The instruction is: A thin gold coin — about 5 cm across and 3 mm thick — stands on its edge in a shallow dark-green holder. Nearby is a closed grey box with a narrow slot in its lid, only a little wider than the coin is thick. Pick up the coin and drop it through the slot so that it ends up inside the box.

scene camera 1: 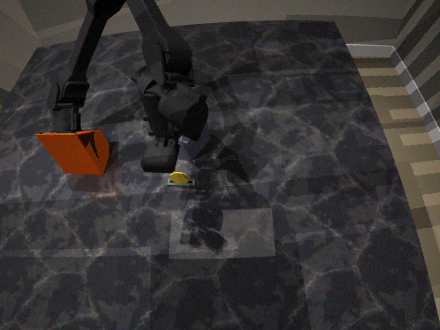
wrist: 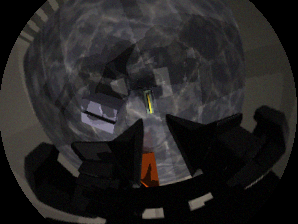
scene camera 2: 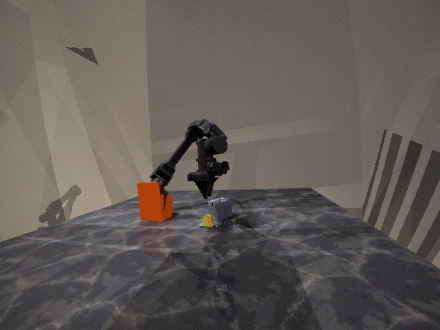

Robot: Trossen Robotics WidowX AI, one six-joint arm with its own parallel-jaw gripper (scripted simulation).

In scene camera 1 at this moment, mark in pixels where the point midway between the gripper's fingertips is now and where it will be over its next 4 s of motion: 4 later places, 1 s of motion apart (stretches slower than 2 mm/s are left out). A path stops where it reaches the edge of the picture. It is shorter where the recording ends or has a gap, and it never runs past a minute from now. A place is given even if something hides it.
My gripper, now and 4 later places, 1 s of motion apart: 174, 156; 178, 172; 181, 181; 177, 174; 172, 159
